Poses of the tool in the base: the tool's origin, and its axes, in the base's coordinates. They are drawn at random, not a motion.
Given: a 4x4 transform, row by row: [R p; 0 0 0 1], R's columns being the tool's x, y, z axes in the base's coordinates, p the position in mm. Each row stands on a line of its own.
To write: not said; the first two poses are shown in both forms.
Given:
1:
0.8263, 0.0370, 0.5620, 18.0
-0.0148, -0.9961, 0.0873, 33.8
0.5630, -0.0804, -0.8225, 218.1
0, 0, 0, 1
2:
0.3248, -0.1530, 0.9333, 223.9
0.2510, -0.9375, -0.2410, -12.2
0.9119, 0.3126, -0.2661, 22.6
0, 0, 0, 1
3:
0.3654, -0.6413, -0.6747, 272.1
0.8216, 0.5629, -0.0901, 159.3
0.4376, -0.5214, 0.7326, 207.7
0, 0, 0, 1
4:
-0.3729, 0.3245, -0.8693, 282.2
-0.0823, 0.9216, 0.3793, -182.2
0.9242, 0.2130, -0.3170, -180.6
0, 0, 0, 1
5:
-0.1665, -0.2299, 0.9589, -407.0
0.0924, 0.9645, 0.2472, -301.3
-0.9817, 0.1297, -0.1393, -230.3
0, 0, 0, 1
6:
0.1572, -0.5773, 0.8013, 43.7
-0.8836, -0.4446, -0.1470, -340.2
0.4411, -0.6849, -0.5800, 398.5
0, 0, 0, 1
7:
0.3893, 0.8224, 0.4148, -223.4
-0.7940, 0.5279, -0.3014, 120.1
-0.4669, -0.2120, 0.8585, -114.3
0, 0, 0, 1
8:
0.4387, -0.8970, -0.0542, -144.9
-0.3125, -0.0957, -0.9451, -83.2
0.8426, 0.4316, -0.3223, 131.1
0, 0, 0, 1
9:
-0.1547, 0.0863, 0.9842, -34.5
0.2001, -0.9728, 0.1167, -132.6
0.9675, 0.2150, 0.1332, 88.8
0, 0, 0, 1
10:
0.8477, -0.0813, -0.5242, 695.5
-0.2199, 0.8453, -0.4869, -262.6
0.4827, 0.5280, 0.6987, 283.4
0, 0, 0, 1
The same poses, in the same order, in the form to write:
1: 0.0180, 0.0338, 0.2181; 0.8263, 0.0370, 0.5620; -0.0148, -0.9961, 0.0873; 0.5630, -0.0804, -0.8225
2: 0.2239, -0.0122, 0.0226; 0.3248, -0.1530, 0.9333; 0.2510, -0.9375, -0.2410; 0.9119, 0.3126, -0.2661
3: 0.2721, 0.1593, 0.2077; 0.3654, -0.6413, -0.6747; 0.8216, 0.5629, -0.0901; 0.4376, -0.5214, 0.7326
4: 0.2822, -0.1822, -0.1806; -0.3729, 0.3245, -0.8693; -0.0823, 0.9216, 0.3793; 0.9242, 0.2130, -0.3170
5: -0.4070, -0.3013, -0.2303; -0.1665, -0.2299, 0.9589; 0.0924, 0.9645, 0.2472; -0.9817, 0.1297, -0.1393
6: 0.0437, -0.3402, 0.3985; 0.1572, -0.5773, 0.8013; -0.8836, -0.4446, -0.1470; 0.4411, -0.6849, -0.5800
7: -0.2234, 0.1201, -0.1143; 0.3893, 0.8224, 0.4148; -0.7940, 0.5279, -0.3014; -0.4669, -0.2120, 0.8585
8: -0.1449, -0.0832, 0.1311; 0.4387, -0.8970, -0.0542; -0.3125, -0.0957, -0.9451; 0.8426, 0.4316, -0.3223
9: -0.0345, -0.1326, 0.0888; -0.1547, 0.0863, 0.9842; 0.2001, -0.9728, 0.1167; 0.9675, 0.2150, 0.1332
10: 0.6955, -0.2626, 0.2834; 0.8477, -0.0813, -0.5242; -0.2199, 0.8453, -0.4869; 0.4827, 0.5280, 0.6987
